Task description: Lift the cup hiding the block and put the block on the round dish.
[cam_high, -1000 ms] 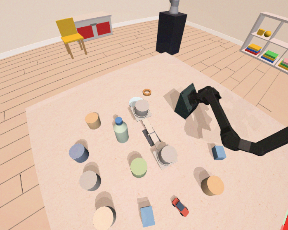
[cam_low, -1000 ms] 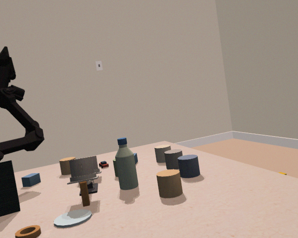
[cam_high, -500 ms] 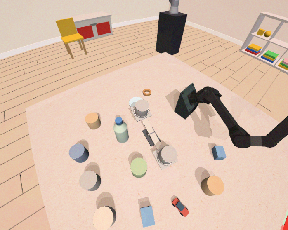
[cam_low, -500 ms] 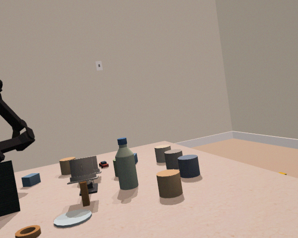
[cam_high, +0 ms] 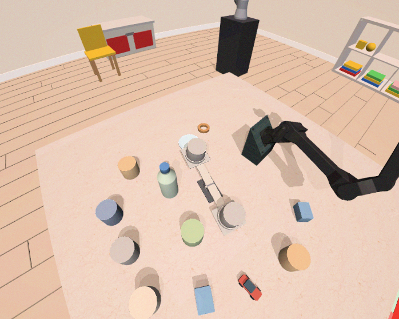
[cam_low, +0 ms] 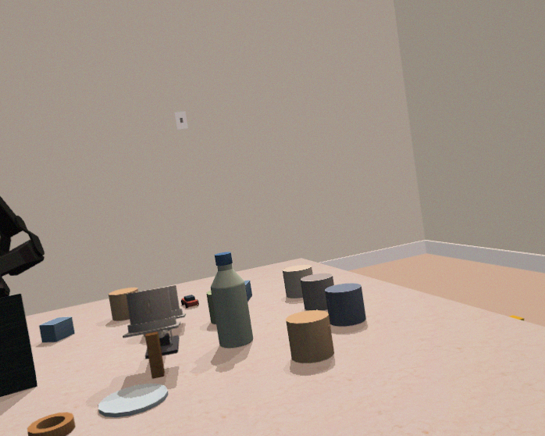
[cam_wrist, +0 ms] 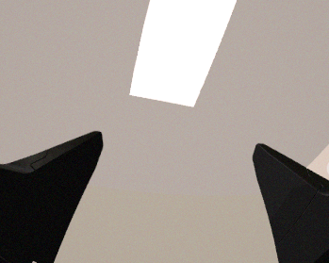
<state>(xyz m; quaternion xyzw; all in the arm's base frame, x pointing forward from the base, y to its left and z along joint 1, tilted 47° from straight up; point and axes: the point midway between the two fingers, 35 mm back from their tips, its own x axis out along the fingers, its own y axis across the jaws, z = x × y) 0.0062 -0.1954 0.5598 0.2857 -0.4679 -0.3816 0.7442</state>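
Right now the pale block is 33 cm ahead of my gripper tip, 16 cm to the right of it and 62 cm below it. Also, from my gripper tip: grey cup 27 cm ahead, 42 cm to the right, 55 cm below; then balance 30 cm ahead, 29 cm to the right, 63 cm below; then red toy car 43 cm ahead, 1 cm to the left, 65 cm below.
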